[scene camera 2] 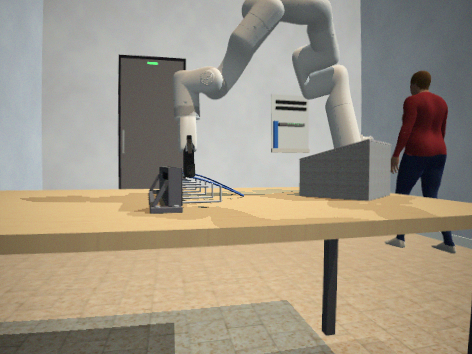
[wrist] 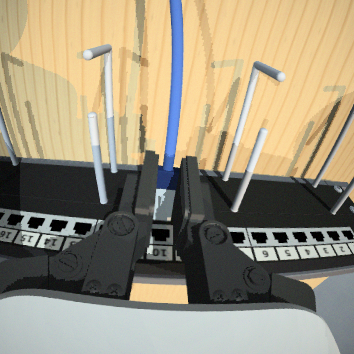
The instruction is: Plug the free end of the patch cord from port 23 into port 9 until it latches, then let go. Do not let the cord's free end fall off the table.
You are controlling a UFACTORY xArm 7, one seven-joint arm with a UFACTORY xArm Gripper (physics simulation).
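Frame: origin at the arm's base, x back, y right, z up, level; centimetres.
Seen in the pictures: gripper, fingertip midpoint: point(scene camera 2: 189, 176) point(wrist: 166, 173); arm's base at its link origin: point(scene camera 2: 348, 150).
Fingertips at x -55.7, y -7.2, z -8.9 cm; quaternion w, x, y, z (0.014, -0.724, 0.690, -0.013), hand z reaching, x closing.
Offsets run from my fingertips to a thing's middle. "*": to the spot under its first point. Level surfaces: height alone.
My gripper point(scene camera 2: 189, 175) point(wrist: 166, 173) is shut on the cord's plug, which has a dark blue boot @[dx -0.2, dy +0.0, dz +0.1 cm] point(wrist: 167, 177) and a clear tip @[* dx -1.3, dy -0.1, dz +1.1 cm] point(wrist: 163, 204). The blue cord @[* dx +9.4, dy +1.4, dz -2.7 cm] point(scene camera 2: 220, 185) point(wrist: 176, 75) runs away from it. The black patch panel @[dx -3.3, dy +4.1, dz -2.1 cm] point(scene camera 2: 172, 190) point(wrist: 220, 192) stands on the table. In the wrist view the clear tip points toward the port row, just above port 10 @[* dx -4.9, dy -0.6, dz +0.3 cm] point(wrist: 161, 233). Port 9 is hidden behind the right finger, and port 23 does not show in the wrist view. In the scene view the gripper is on the panel's right side, near its top; the plug cannot be made out there.
Pale wire cable guides point(scene camera 2: 221, 194) point(wrist: 244, 115) point(wrist: 109, 90) stick out from the panel on both sides of the cord. The wooden table @[dz -7.2 cm] point(scene camera 2: 280, 215) point(wrist: 50, 75) extends around it. A grey robot base point(scene camera 2: 335, 172) stands at the right. A person point(scene camera 2: 425, 130) stands beyond the table.
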